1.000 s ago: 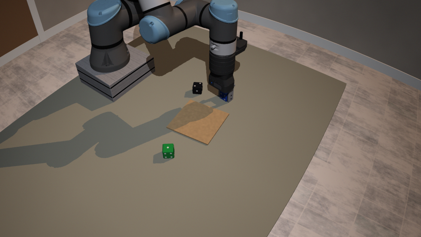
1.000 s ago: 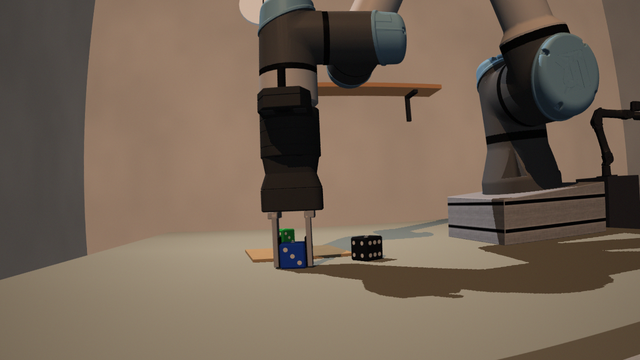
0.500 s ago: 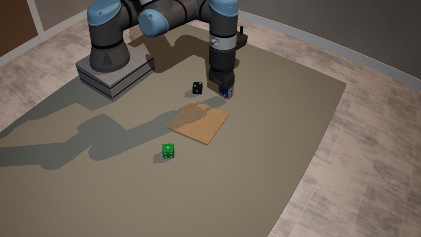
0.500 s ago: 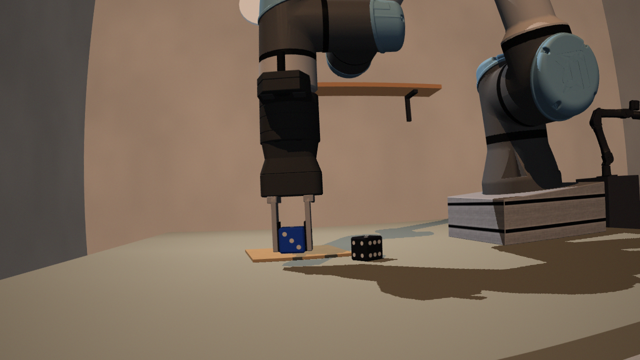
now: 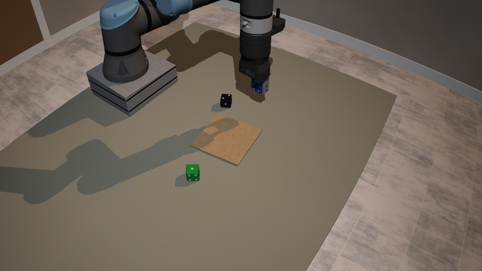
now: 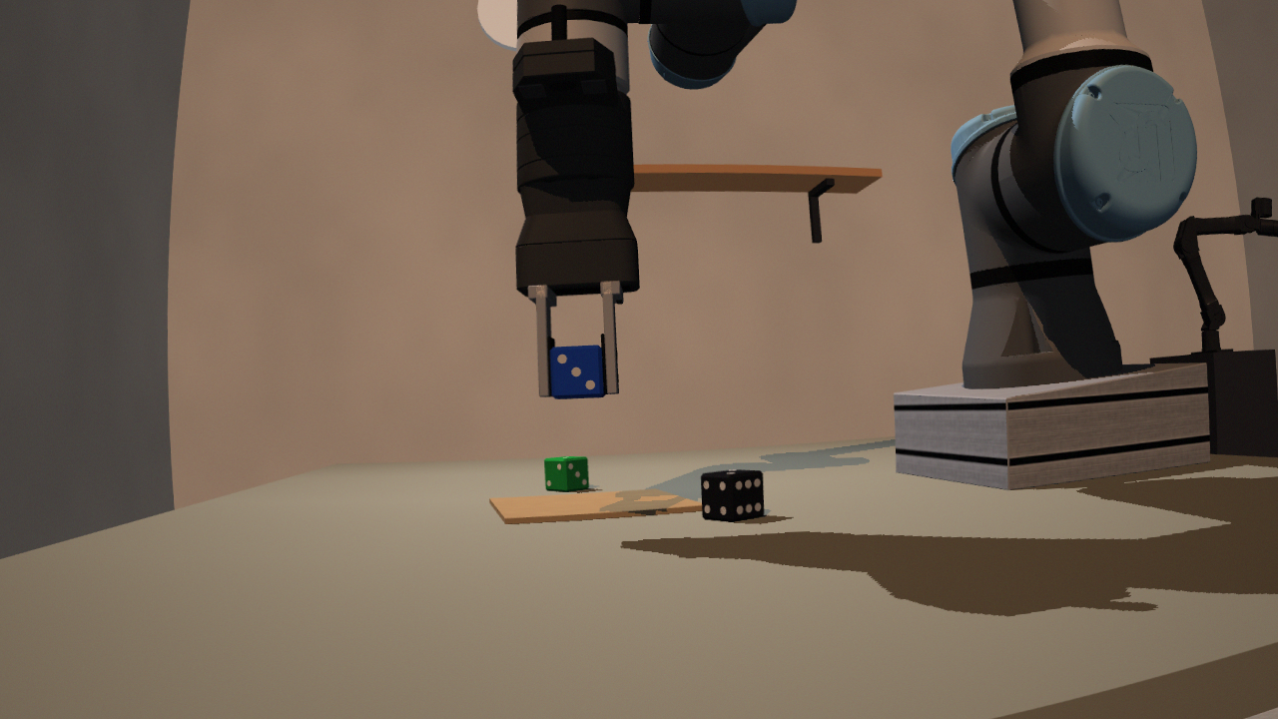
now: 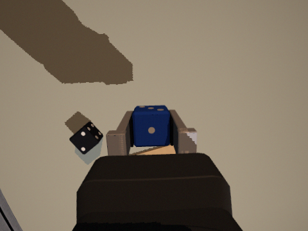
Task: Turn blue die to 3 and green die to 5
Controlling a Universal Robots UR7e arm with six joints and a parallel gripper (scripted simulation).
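Right now my hand is 10 cm past the black die, 9 cm above it and 2 cm to the left of it. Round my hand: green die (29 cm to the right, 9 cm below, 1 cm behind); then brown mat (14 cm to the right, 10 cm below, 1 cm behind); then blue die (right at my hand).
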